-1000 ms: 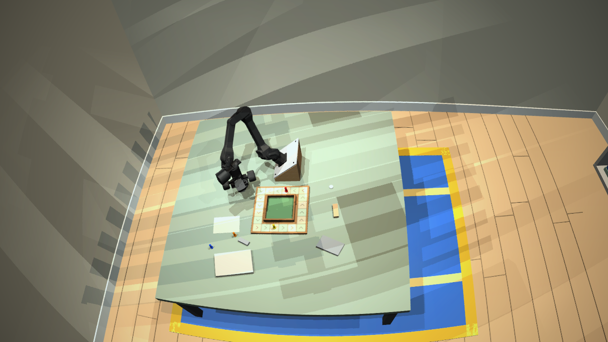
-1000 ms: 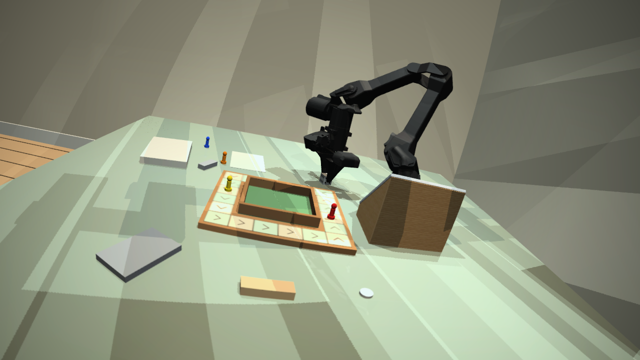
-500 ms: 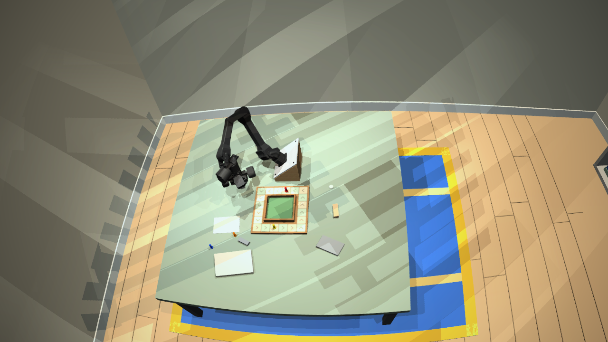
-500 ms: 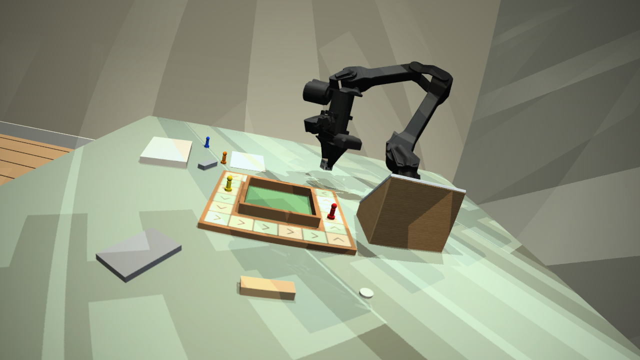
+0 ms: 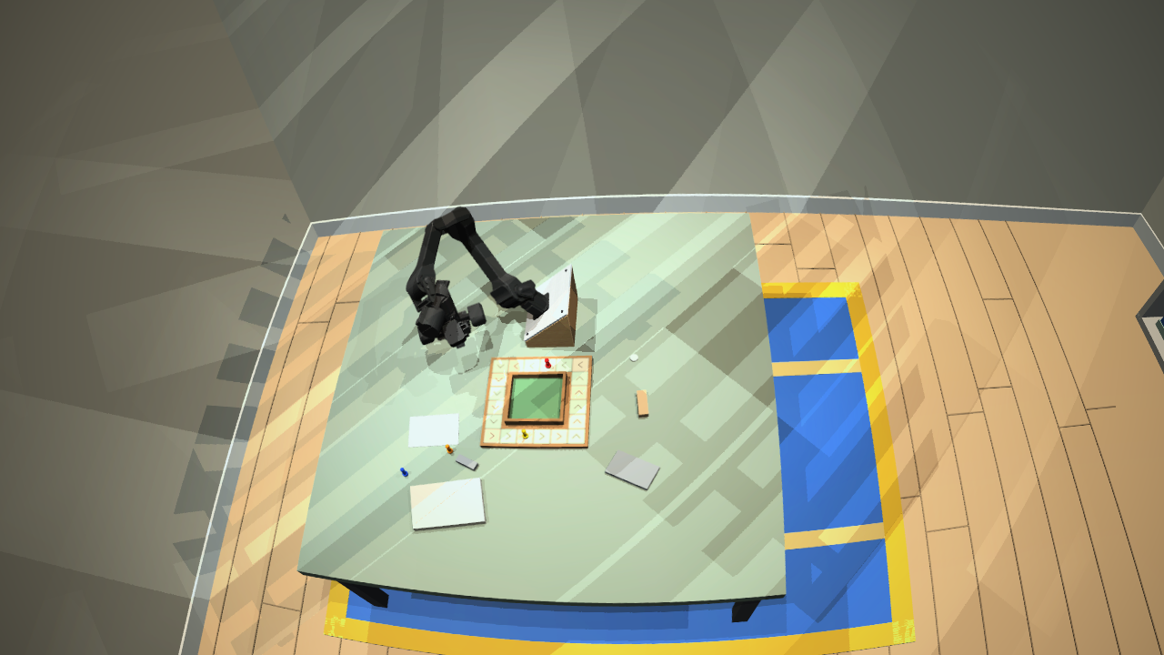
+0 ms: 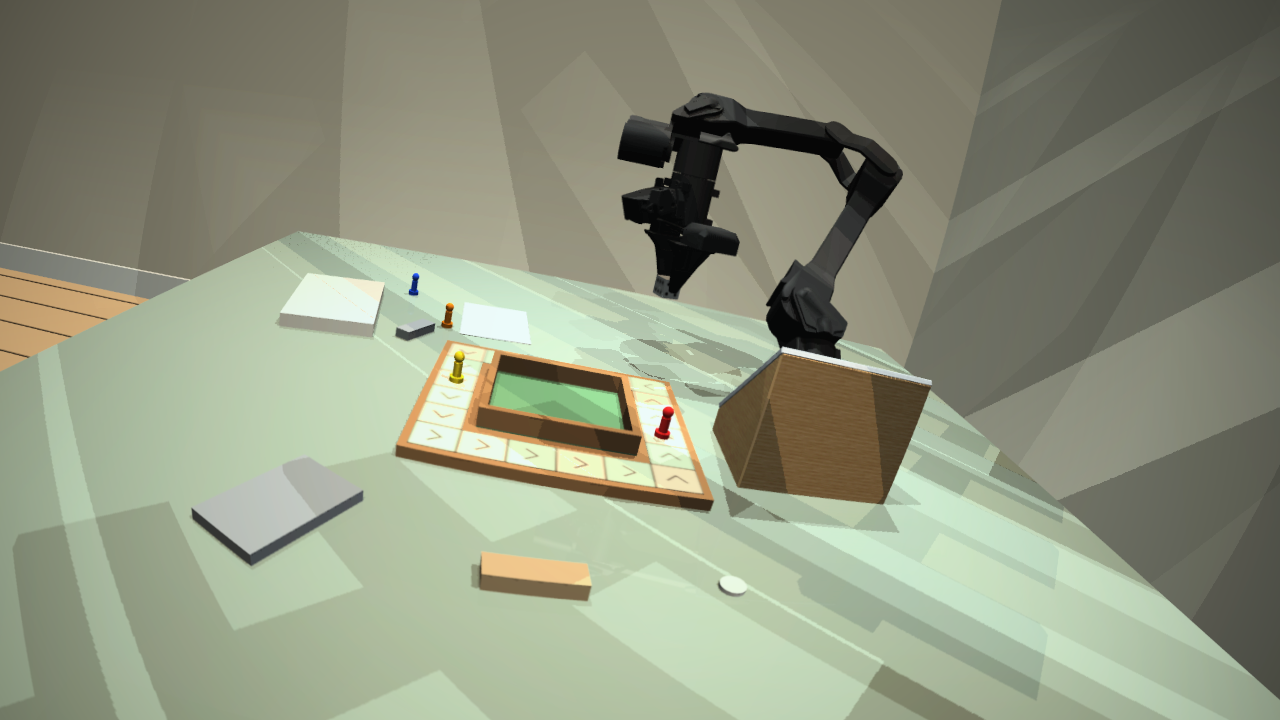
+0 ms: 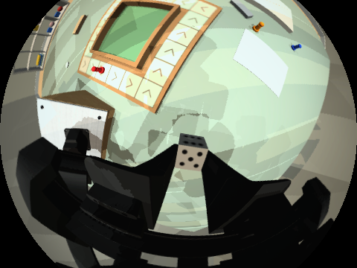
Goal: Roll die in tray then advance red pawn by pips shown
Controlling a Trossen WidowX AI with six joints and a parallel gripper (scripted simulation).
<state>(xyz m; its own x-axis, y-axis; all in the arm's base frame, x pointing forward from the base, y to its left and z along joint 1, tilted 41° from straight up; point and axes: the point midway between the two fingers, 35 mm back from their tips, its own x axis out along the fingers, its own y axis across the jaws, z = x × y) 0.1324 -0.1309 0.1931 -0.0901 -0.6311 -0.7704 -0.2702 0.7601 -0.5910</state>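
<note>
Now: the red pawn 23 cm to the left of my gripper tip, 9 cm below it and 3 cm ahead of it. Round my gripper tip: die: right at my gripper tip; then green tray: 20 cm to the left, 14 cm ahead, 11 cm below; then white sheet: 21 cm ahead, 11 cm below, 10 cm to the right.
</note>
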